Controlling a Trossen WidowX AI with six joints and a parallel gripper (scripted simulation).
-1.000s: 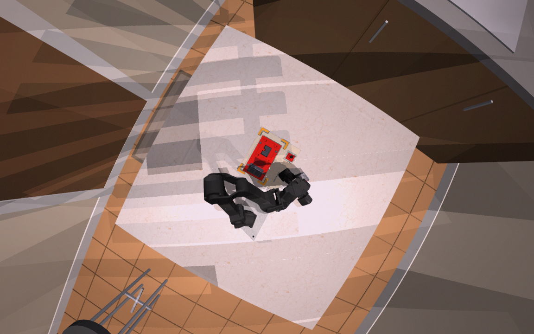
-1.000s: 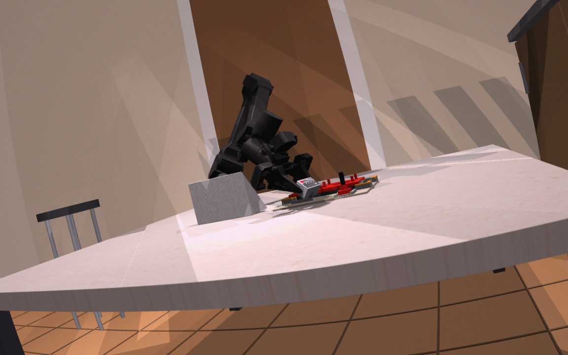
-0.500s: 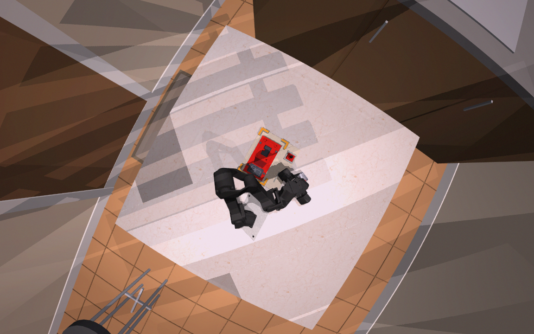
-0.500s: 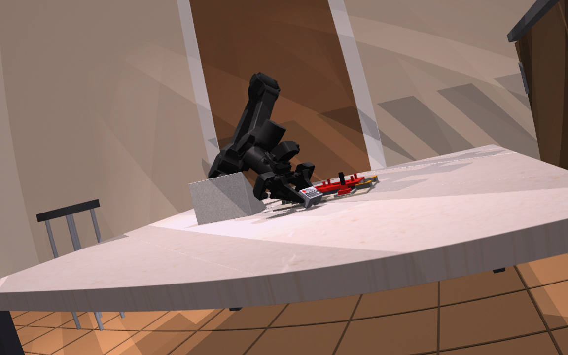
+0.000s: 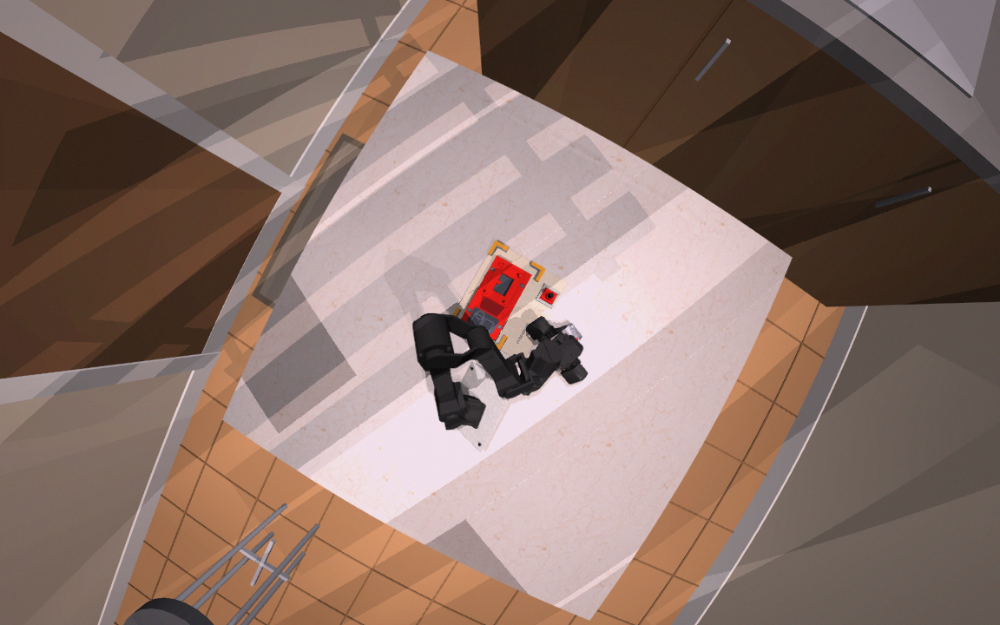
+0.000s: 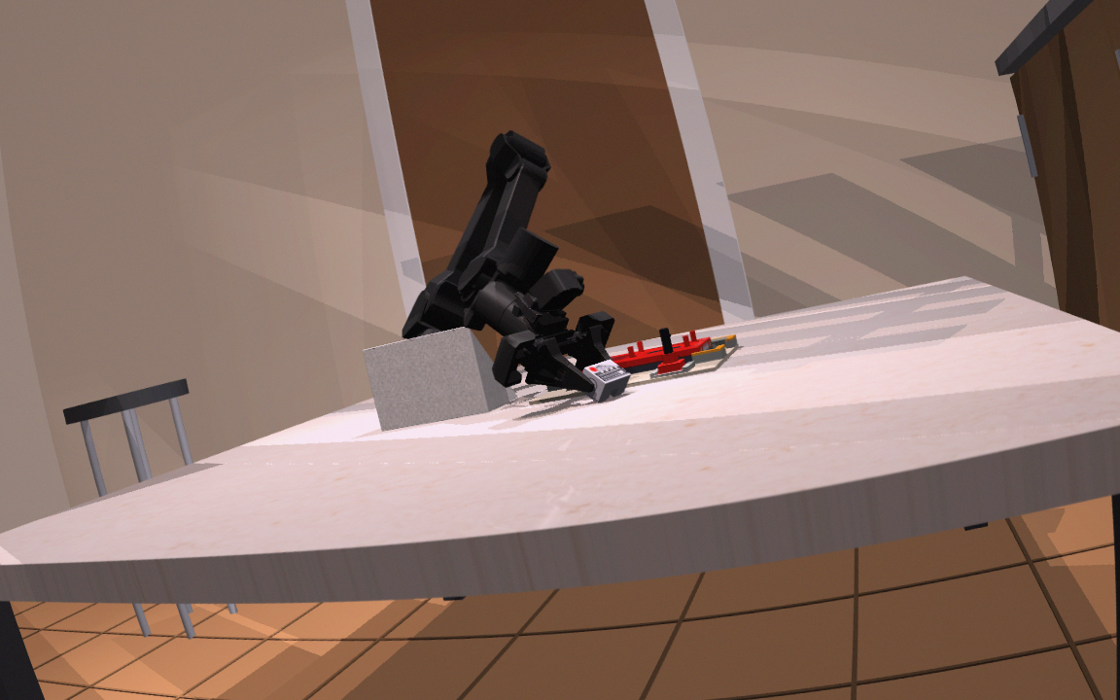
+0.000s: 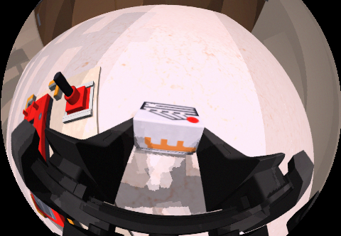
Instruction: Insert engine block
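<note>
Right now my gripper tip is right at the engine block.
</note>
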